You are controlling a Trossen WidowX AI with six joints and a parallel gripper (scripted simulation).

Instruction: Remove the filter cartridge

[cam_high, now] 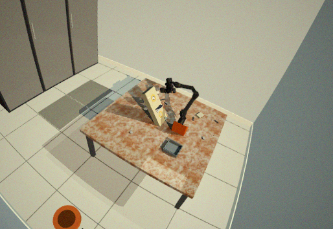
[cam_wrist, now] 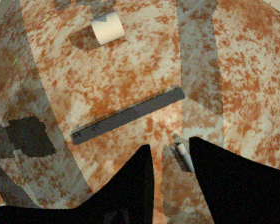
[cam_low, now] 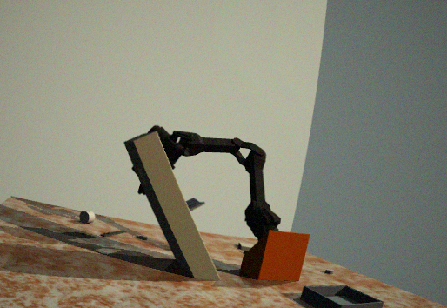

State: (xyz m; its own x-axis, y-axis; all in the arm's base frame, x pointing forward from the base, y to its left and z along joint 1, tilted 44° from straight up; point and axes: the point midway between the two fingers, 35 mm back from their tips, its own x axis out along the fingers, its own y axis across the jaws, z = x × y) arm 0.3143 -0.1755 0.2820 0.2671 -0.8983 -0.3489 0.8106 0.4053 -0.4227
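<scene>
The round grey filter cartridge lies 300 mm to the left of my gripper tip, 90 mm above it and 50 mm ahead of it. Round my gripper tip: tan service panel 310 mm to the left, 20 mm above, 10 mm ahead; then dark tray 620 mm to the left, 360 mm behind, 140 mm below.
</scene>
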